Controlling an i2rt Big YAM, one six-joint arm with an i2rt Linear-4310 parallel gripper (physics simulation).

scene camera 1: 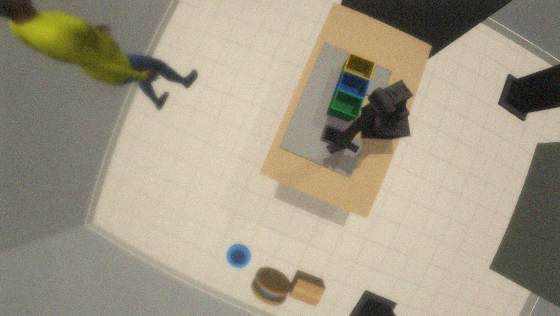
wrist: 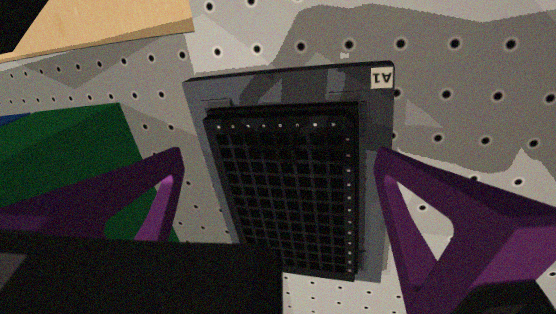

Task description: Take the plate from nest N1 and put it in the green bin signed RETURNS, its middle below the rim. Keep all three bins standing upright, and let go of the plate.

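Seen in the pictures: gripper, fingertip midpoint: (wrist: 278,158); arm's base, origin of the base link: (scene camera 1: 390,118).
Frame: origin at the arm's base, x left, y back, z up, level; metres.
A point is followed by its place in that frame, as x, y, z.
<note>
The black plate (wrist: 290,195) {0.222, -0.225, -0.185} (scene camera 1: 330,133) {0.217, -0.266, -0.193}, with its grid of wells, sits in the grey nest (wrist: 285,91) {0.217, -0.165, -0.197}, whose corner bears a small label. The plate's near left part is hidden behind the black gripper body in the wrist view. My gripper (wrist: 278,158) {0.221, -0.188, -0.167} (scene camera 1: 341,142) {0.221, -0.188, -0.167} is open and empty. Its purple fingers appear on either side of the plate, apart from it; their height over it is hard to tell. The green bin (scene camera 1: 346,103) {-0.026, -0.258, -0.189} (wrist: 65,145) {0.082, -0.192, -0.156} stands upright beside the nest. Its RETURNS sign is not readable.
The blue bin (scene camera 1: 354,85) {-0.159, -0.266, -0.161} and yellow bin (scene camera 1: 360,66) {-0.289, -0.290, -0.129} stand upright in a row beyond the green bin, on the grey perforated board (scene camera 1: 303,127) {0.263, -0.453, -0.208}. The board lies on the wooden table (scene camera 1: 280,165) {0.575, -0.476, -0.221}. A person (scene camera 1: 75,47) is on the floor side at the upper left.
</note>
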